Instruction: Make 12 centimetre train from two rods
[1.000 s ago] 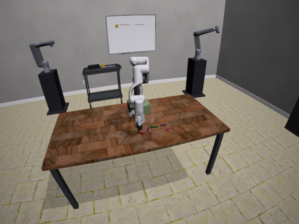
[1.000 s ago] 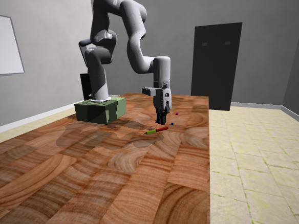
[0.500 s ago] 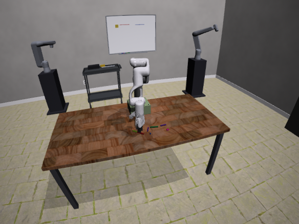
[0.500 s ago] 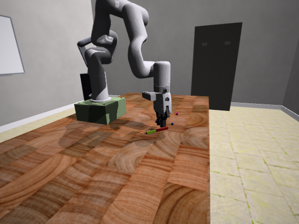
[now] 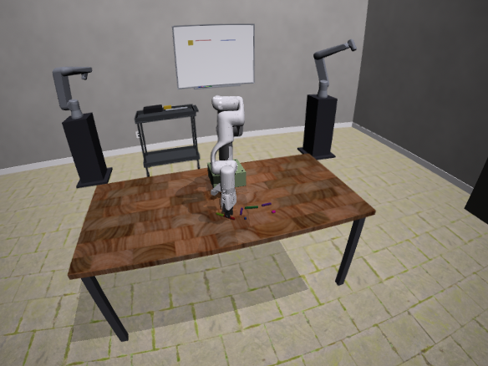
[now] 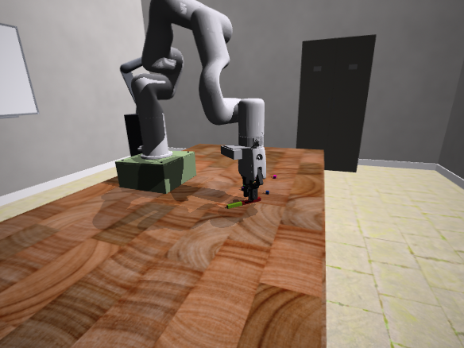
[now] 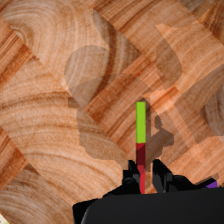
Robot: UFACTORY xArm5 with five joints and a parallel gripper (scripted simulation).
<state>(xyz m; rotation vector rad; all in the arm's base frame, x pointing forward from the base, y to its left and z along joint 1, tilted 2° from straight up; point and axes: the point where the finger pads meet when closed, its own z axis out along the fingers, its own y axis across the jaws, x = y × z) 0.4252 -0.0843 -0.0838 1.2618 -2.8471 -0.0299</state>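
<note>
The red rod lies 3 cm below my hand. Also, from my hand: green rod (5 cm behind, 15 cm to the left, 3 cm below); small blue rod (4 cm ahead, 9 cm to the left, 3 cm below); lime rod (4 cm behind, 4 cm to the right, 3 cm below).
</note>
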